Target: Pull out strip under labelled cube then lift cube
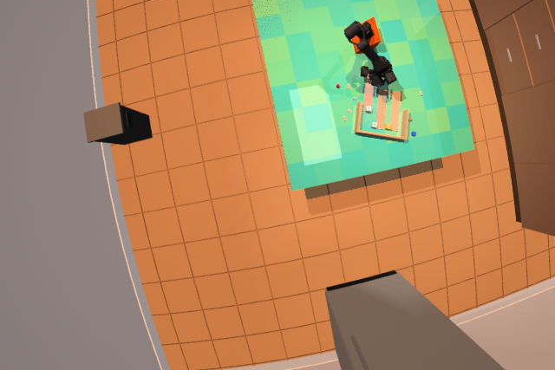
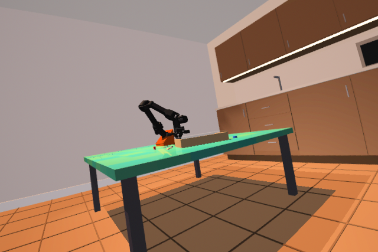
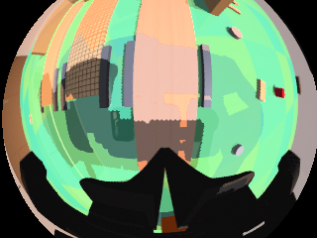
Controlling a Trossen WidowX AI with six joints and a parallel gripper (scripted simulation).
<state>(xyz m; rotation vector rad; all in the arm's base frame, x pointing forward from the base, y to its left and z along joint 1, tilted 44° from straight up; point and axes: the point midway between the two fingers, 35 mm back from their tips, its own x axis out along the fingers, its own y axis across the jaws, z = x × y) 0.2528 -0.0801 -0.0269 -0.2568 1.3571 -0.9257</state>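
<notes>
Now: gripper tip 90 mm short of the strip and 40 mm to the left of it.
</notes>
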